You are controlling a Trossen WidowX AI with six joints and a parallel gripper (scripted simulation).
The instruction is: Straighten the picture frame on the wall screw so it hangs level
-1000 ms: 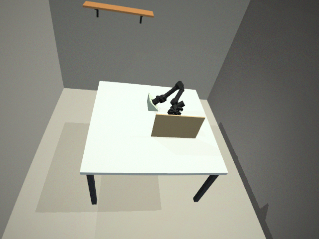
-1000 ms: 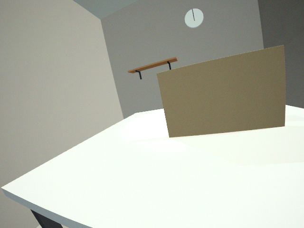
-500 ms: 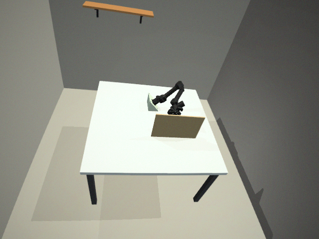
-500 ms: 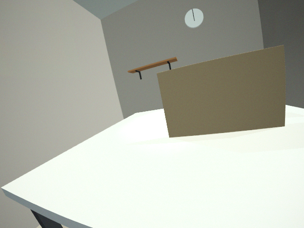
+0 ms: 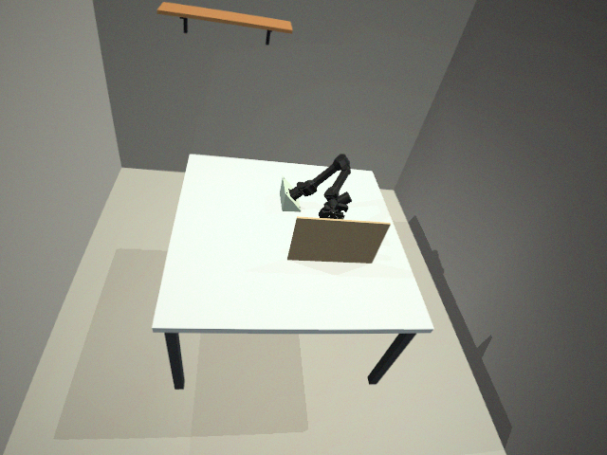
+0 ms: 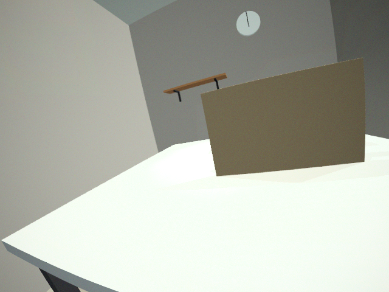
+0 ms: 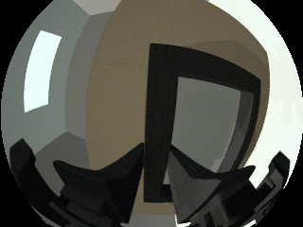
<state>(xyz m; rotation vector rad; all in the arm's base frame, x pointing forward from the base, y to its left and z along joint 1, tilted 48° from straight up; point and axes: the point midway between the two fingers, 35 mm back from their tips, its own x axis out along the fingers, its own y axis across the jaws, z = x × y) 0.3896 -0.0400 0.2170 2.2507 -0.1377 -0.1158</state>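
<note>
Right now the picture frame is 1 cm to the right of my gripper tip and 5 cm below it. Round my gripper tip: tan wall panel 2 cm ahead, 1 cm to the left, 7 cm below.
</note>
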